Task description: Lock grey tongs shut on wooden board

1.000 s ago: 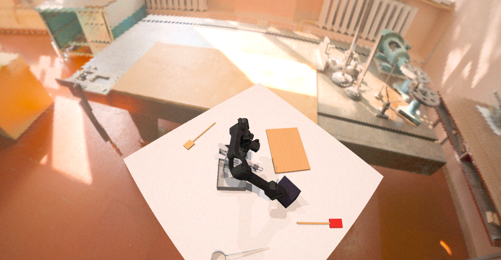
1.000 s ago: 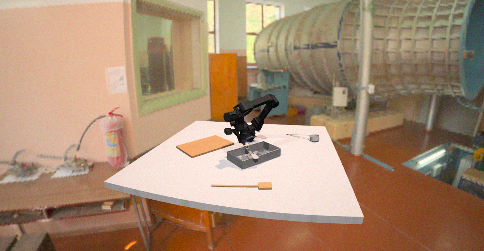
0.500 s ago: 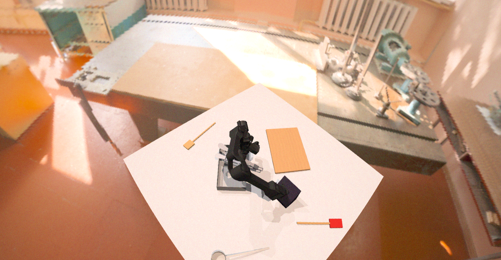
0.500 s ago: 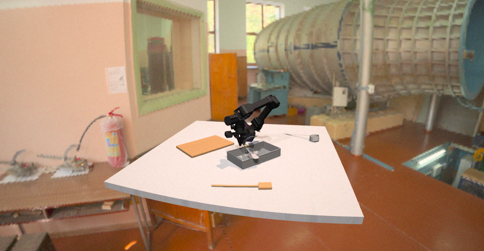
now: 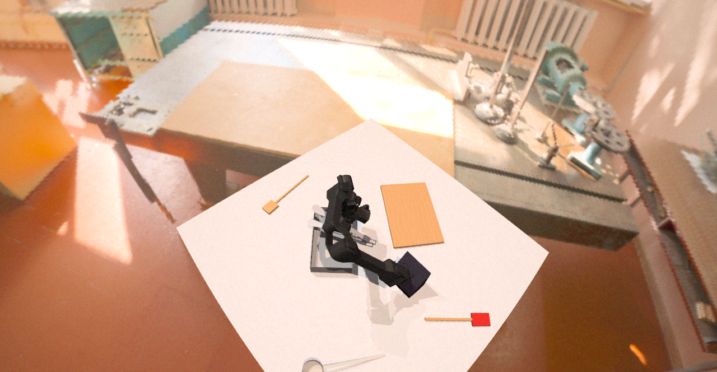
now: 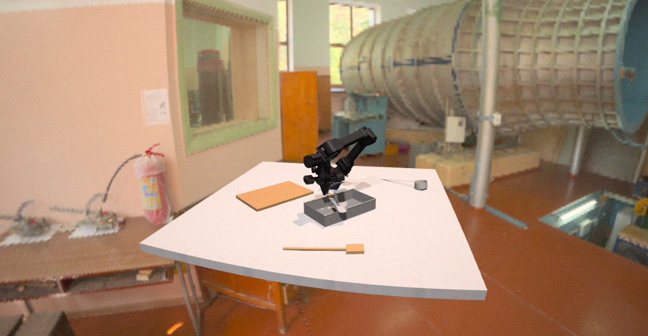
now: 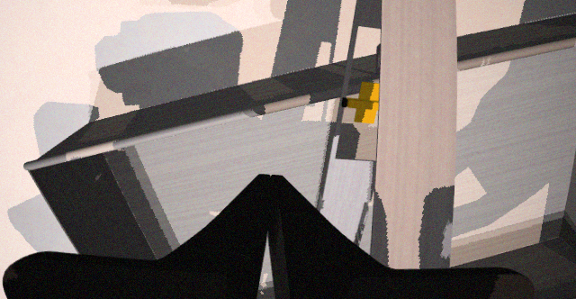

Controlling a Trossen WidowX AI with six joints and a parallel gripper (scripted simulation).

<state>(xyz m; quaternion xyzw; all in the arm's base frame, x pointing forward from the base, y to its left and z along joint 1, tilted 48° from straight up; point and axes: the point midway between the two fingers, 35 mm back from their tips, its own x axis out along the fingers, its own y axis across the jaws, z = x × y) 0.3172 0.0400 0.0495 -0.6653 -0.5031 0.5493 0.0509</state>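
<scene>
The yellow piece lies 40 mm behind my gripper tip, 20 mm below it and 10 mm to the left of it. Round my gripper tip: wooden board: 320 mm to the right, 70 mm below, 70 mm behind; then roasting tin: 80 mm to the left, 50 mm below.
</scene>
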